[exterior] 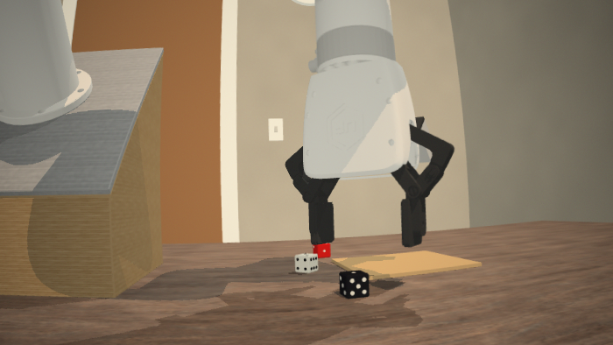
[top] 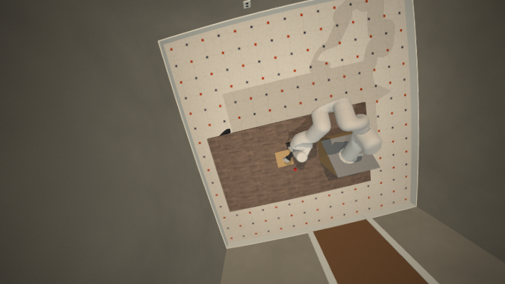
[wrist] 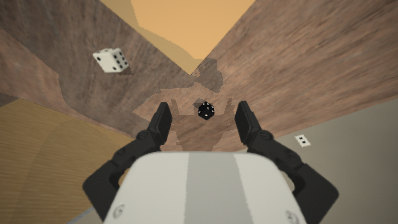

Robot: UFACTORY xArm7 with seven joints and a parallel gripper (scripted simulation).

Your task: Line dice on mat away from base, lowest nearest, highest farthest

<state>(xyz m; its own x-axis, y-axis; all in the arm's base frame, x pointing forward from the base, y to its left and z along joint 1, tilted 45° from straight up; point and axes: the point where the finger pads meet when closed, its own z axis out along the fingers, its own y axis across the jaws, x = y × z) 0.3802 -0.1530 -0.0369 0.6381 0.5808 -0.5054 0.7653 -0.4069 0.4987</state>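
The red die lies 220 mm to the left of my hand, 40 mm below it and 20 mm behind it. The rest, counted from my hand: tan mat 110 mm to the left, 70 mm ahead, 50 mm below.
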